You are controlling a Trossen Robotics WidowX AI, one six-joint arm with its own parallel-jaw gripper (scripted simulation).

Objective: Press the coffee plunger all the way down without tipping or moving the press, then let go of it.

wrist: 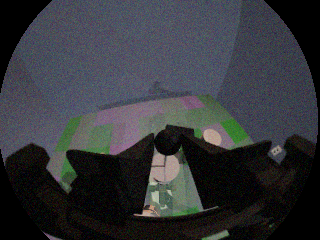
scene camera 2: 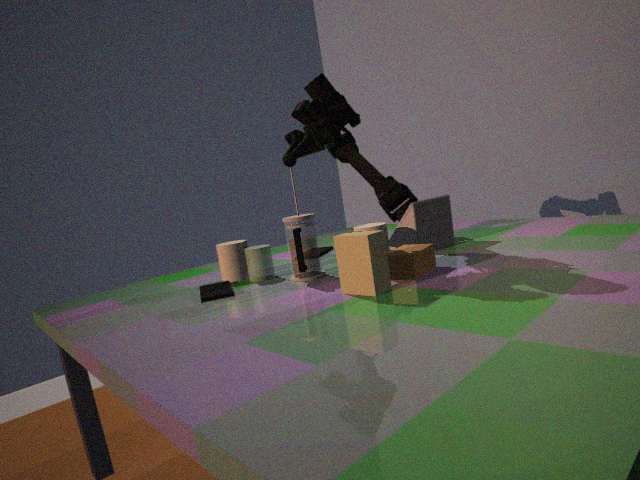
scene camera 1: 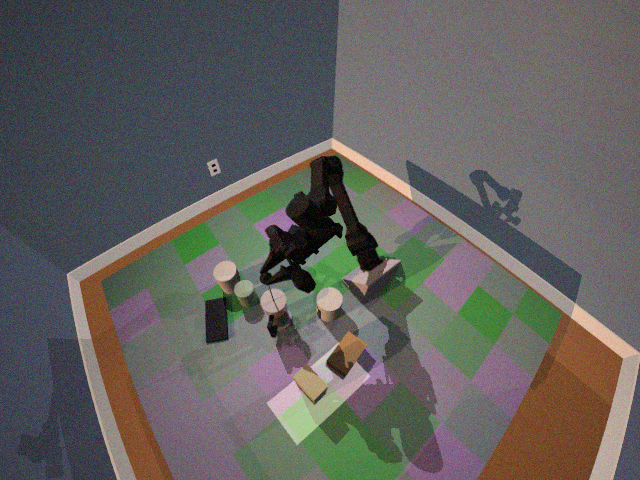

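Note:
You'd see my gripper in the wrist view, and it's there in scene camera 2 as well. I'm also seeing a coffee press and a brown box along with that gripper.

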